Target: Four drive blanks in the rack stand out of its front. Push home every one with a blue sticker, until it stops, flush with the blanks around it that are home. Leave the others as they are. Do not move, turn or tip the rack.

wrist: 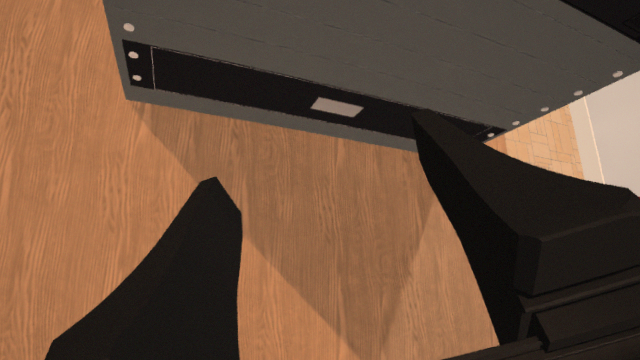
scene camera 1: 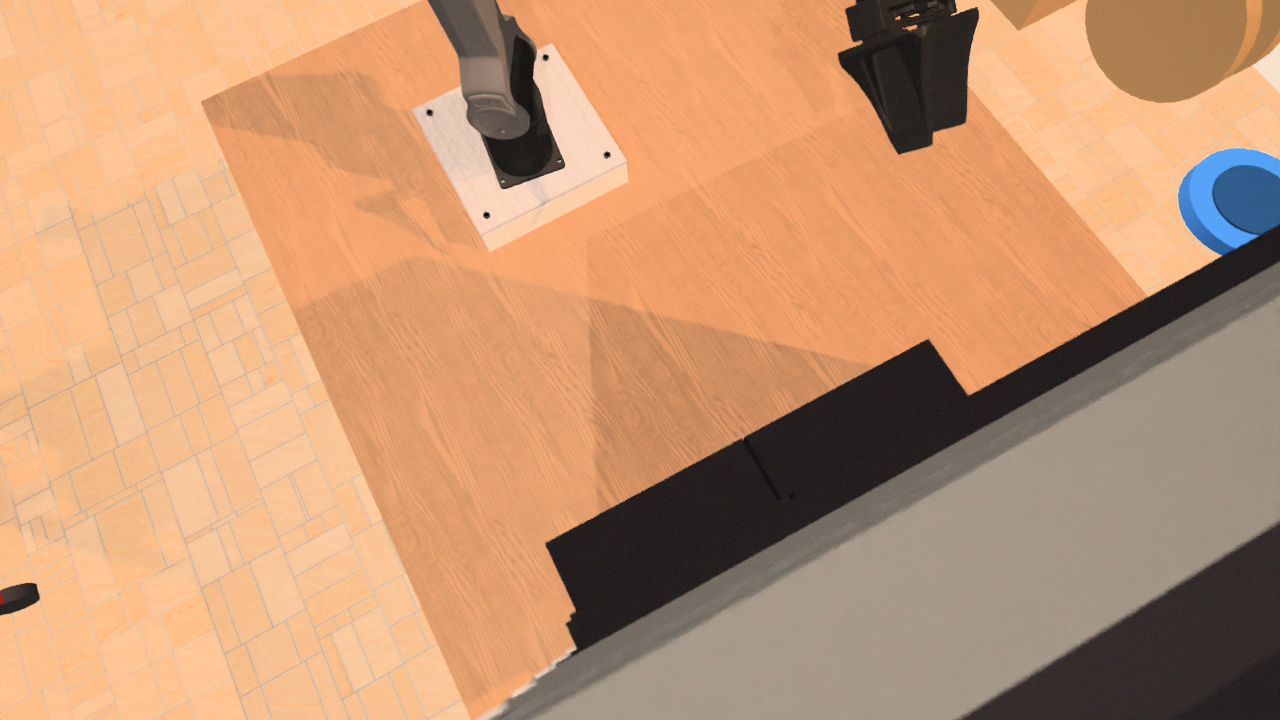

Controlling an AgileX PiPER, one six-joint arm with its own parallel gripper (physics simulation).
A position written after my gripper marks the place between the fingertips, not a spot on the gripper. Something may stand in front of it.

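Observation:
Rack (scene camera 1: 1089, 529) and (wrist: 359, 77). My gripper (scene camera 1: 933, 137) and (wrist: 318, 167).

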